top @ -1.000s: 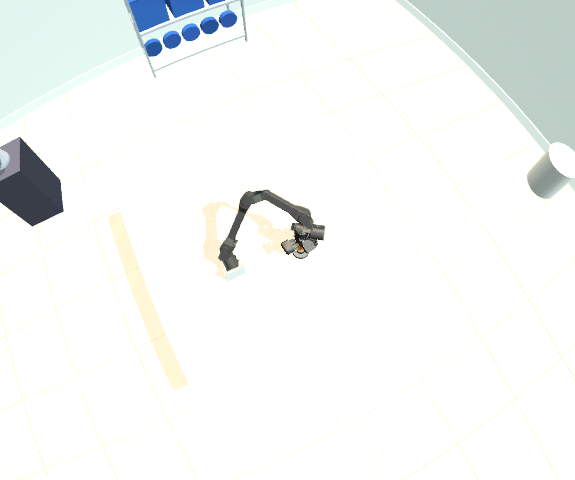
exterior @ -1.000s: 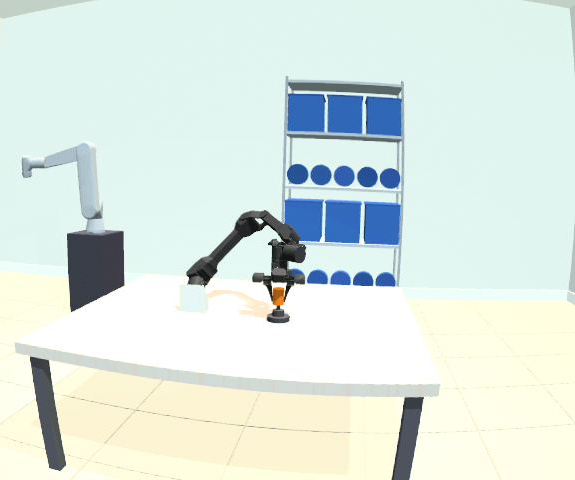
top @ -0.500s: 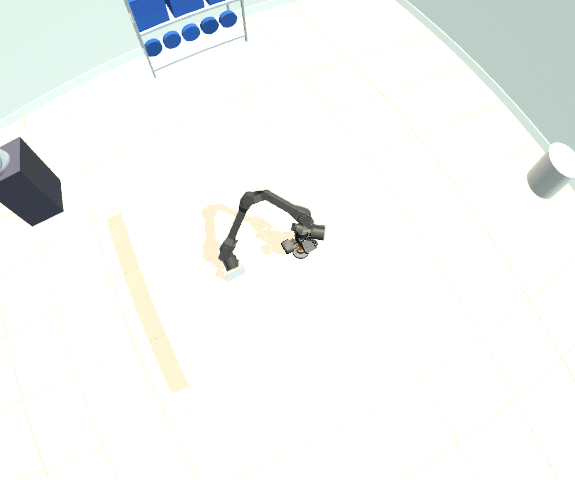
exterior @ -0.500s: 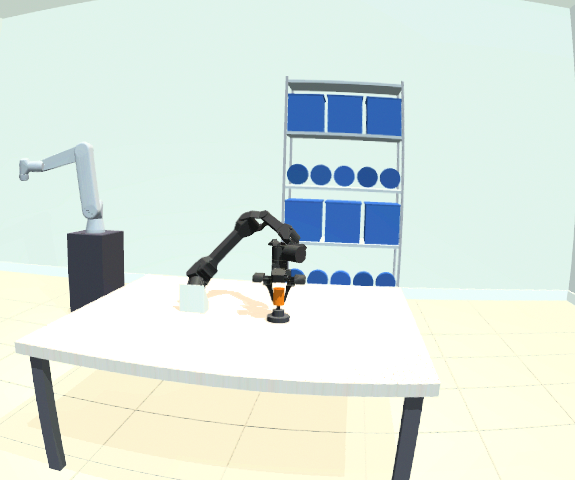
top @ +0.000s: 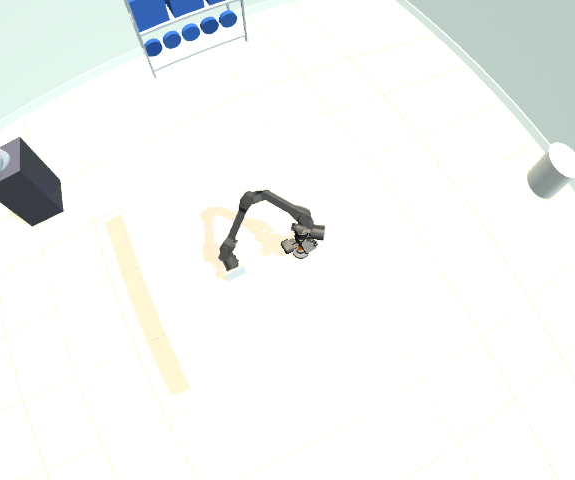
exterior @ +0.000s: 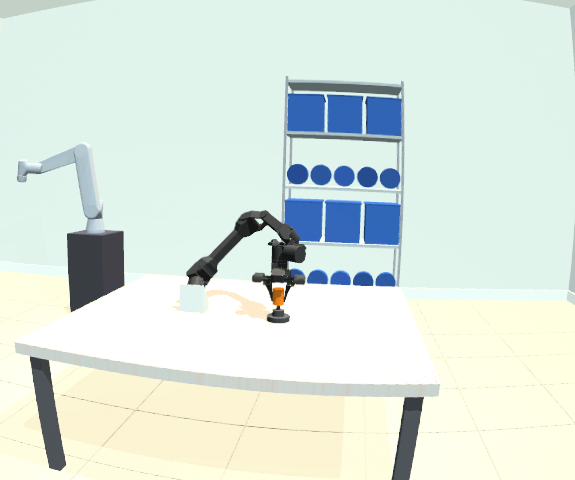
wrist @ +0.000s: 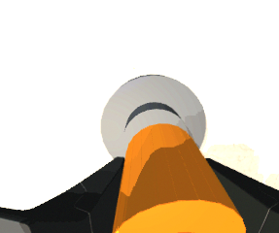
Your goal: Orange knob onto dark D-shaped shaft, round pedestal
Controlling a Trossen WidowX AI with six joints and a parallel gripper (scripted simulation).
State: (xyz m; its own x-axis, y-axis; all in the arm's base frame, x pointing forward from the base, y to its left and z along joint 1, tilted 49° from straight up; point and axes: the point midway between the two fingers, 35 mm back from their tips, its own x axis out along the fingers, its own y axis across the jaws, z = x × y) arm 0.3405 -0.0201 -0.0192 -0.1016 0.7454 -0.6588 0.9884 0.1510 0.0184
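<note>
The orange knob lies 2 cm above my gripper tip. Also, from my gripper tip: pedestal (4 cm below).
</note>
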